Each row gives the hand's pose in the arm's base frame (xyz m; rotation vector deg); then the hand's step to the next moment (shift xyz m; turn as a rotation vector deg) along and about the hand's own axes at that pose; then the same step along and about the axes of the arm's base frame.
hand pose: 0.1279 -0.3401 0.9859 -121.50 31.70 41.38
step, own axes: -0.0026 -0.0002 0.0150 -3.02 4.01 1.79
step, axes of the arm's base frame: -0.0064 0.0126 -0.0058 -5.18 -0.45 -1.15
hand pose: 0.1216 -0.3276 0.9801 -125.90 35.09 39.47
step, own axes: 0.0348 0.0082 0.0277 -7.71 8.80 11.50
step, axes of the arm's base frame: 0.0130 0.0088 -0.0424 -14.33 5.01 -6.23
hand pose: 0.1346 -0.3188 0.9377 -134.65 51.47 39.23
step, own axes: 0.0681 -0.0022 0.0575 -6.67 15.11 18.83
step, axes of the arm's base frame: 0.0307 0.0072 -0.0834 -20.08 5.10 -14.07
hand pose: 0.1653 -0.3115 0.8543 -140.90 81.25 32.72
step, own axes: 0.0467 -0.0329 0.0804 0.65 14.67 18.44
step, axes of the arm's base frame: 0.0327 0.0123 -0.0923 -16.32 -0.48 -17.01
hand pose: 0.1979 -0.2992 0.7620 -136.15 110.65 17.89
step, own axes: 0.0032 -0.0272 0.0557 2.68 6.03 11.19
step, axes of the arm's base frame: 0.0206 0.0125 -0.0572 -6.66 -1.88 -10.99
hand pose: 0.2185 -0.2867 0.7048 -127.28 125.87 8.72
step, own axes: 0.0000 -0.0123 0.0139 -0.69 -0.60 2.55
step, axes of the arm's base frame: 0.0115 0.0012 -0.0146 0.44 0.89 -2.52
